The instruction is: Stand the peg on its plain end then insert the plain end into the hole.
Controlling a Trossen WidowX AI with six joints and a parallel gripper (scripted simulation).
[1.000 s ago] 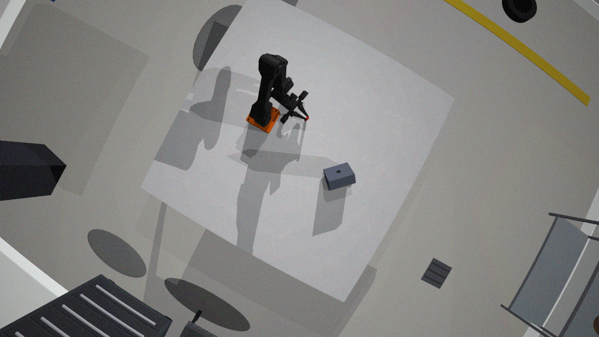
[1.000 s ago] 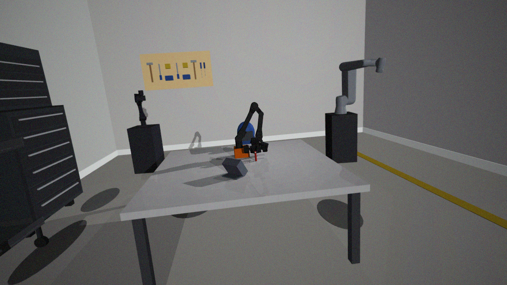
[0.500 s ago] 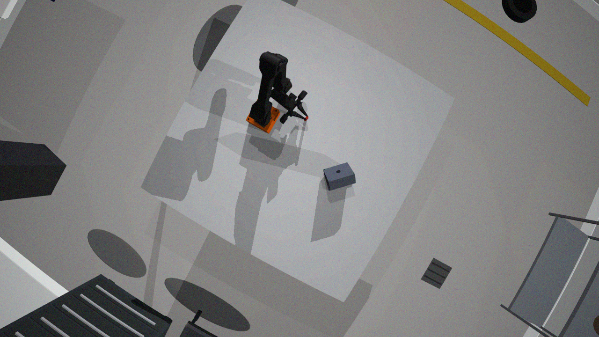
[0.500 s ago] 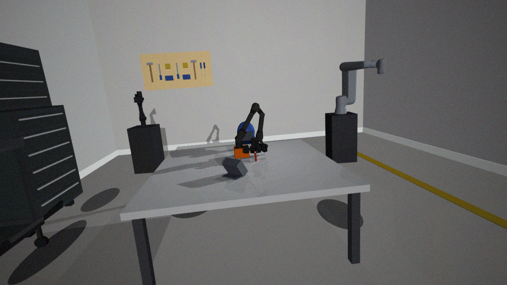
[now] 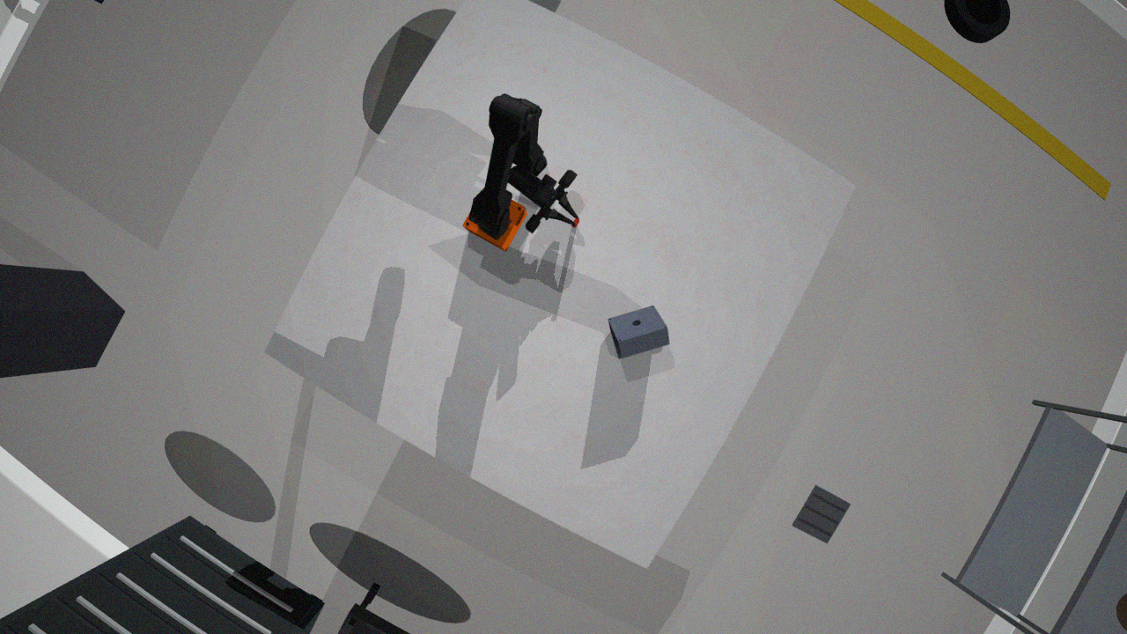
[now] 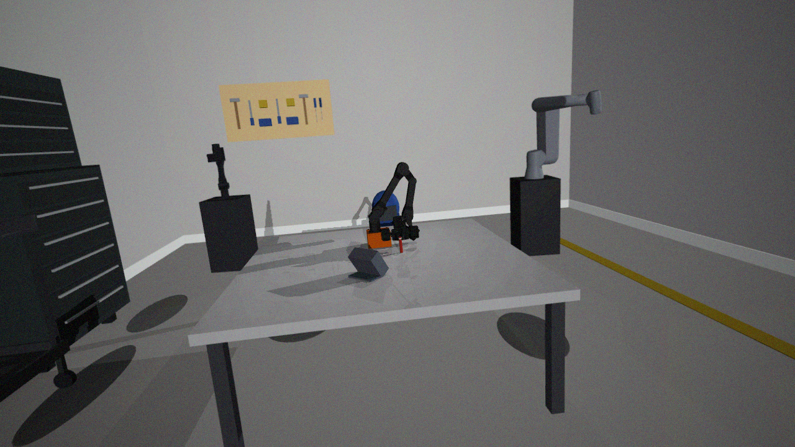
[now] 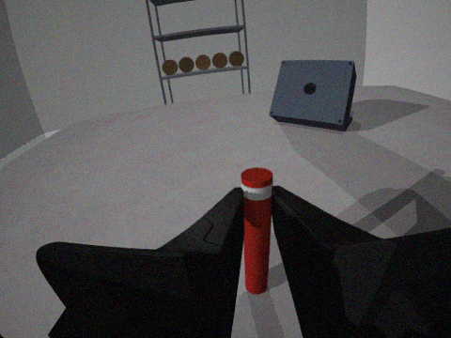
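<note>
My gripper tip is 10 mm above the red peg. From my gripper tip the other things lie so: panel (300 mm ahead, 140 mm to the right, 10 mm below).
</note>
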